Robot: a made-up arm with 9 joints. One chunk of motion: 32 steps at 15 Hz.
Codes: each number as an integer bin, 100 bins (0 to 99) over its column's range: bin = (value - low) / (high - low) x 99, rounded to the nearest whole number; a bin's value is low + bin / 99 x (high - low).
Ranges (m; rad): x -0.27..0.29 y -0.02..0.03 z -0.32..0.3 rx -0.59..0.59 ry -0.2..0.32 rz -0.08..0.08
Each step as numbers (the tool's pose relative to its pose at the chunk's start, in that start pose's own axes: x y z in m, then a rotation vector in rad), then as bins.
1 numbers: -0.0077 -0.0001 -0.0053 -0.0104 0.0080 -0.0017
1 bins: 46 39 50 49 40 48
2 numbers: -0.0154 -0.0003 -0.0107 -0.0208 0.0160 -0.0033
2 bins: 45 39 49 48 41 47
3 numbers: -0.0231 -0.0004 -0.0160 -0.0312 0.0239 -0.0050
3 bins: 44 39 49 47 43 46
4 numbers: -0.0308 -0.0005 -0.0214 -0.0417 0.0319 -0.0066
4 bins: 42 39 48 46 44 45
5 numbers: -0.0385 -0.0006 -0.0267 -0.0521 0.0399 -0.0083
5 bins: 41 38 47 45 46 44
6 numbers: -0.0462 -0.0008 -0.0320 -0.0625 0.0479 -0.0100
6 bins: 40 38 46 44 47 43
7 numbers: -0.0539 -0.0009 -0.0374 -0.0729 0.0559 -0.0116
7 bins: 38 38 45 43 49 42
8 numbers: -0.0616 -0.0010 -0.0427 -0.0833 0.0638 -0.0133
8 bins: 37 38 44 43 50 41
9 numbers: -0.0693 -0.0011 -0.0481 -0.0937 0.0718 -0.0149
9 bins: 35 37 43 42 52 40
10 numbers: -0.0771 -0.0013 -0.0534 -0.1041 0.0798 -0.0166
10 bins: 34 37 43 41 53 39
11 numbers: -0.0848 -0.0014 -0.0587 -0.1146 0.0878 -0.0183
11 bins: 33 37 42 40 55 38
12 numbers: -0.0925 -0.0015 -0.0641 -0.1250 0.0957 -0.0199
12 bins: 31 37 41 39 56 37
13 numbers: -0.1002 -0.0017 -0.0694 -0.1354 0.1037 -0.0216
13 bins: 30 36 40 38 58 36
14 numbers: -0.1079 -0.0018 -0.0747 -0.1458 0.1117 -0.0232
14 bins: 29 36 39 37 59 35
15 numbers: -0.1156 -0.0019 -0.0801 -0.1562 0.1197 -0.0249
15 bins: 27 36 38 36 61 34
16 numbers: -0.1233 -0.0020 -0.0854 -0.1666 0.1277 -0.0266
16 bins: 26 36 37 36 62 33
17 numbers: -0.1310 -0.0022 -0.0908 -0.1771 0.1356 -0.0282
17 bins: 25 35 37 35 64 32
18 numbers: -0.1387 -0.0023 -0.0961 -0.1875 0.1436 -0.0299
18 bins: 23 35 36 34 65 31
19 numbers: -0.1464 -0.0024 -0.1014 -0.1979 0.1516 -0.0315
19 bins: 22 35 35 33 67 30
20 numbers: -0.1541 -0.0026 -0.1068 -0.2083 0.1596 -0.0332
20 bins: 20 34 34 32 68 29
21 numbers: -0.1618 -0.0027 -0.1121 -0.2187 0.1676 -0.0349
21 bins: 19 34 33 31 70 28
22 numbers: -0.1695 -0.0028 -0.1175 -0.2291 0.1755 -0.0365
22 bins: 18 34 32 30 71 27
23 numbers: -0.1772 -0.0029 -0.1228 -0.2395 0.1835 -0.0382
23 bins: 16 34 31 29 73 26
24 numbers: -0.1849 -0.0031 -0.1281 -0.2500 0.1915 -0.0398
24 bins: 15 33 31 29 75 25
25 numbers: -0.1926 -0.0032 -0.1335 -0.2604 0.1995 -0.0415
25 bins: 14 33 30 28 76 24
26 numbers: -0.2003 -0.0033 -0.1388 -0.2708 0.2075 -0.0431
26 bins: 12 33 29 27 78 23
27 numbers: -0.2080 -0.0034 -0.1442 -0.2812 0.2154 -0.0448
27 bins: 11 33 28 26 79 22
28 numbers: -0.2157 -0.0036 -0.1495 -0.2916 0.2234 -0.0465
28 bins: 10 32 27 25 81 21
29 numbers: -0.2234 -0.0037 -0.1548 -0.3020 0.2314 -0.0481
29 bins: 8 32 26 24 82 20
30 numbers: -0.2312 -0.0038 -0.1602 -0.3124 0.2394 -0.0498
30 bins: 7 32 26 23 84 19
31 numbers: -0.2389 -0.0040 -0.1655 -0.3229 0.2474 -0.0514
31 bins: 5 32 25 22 85 18
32 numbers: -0.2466 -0.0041 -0.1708 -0.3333 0.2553 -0.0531
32 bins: 4 31 24 22 87 17
